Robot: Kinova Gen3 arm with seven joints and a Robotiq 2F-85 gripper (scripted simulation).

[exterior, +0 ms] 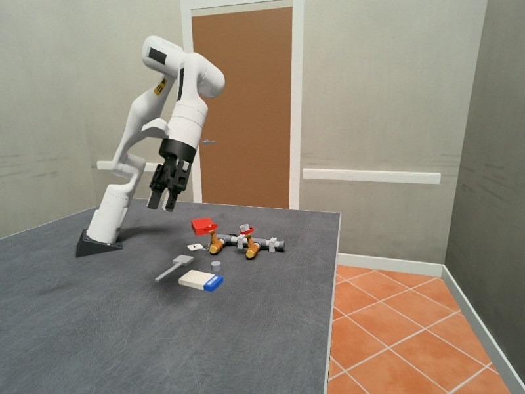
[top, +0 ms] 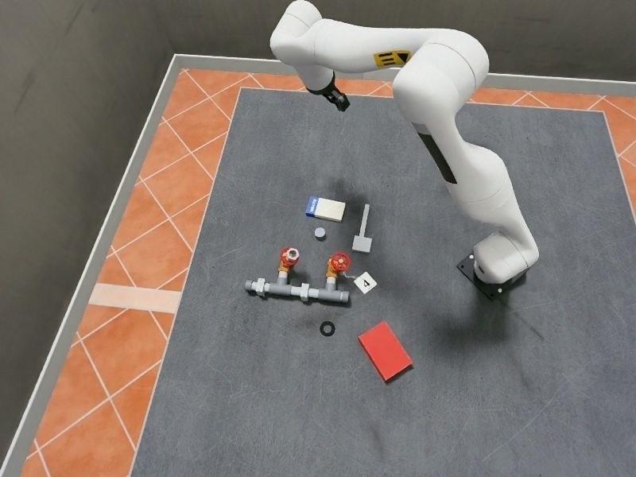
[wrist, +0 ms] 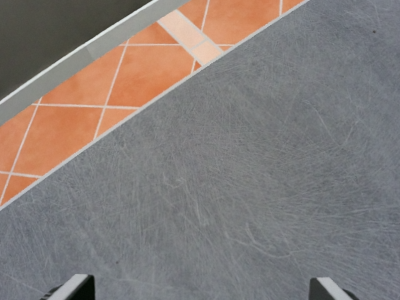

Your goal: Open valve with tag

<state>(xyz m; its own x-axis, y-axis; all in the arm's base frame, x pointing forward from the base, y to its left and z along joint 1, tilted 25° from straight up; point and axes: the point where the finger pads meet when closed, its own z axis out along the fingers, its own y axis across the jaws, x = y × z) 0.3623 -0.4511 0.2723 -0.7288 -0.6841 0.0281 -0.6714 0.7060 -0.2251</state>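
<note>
Right now the white tag is 40 cm to the left of my hand, 28 cm below it and 12 cm behind it. Round my hand: grey paddle (27 cm below, 26 cm to the left, 12 cm behind); blue box (27 cm below, 18 cm to the left); red block (59 cm to the left, 26 cm below, 18 cm behind).
</note>
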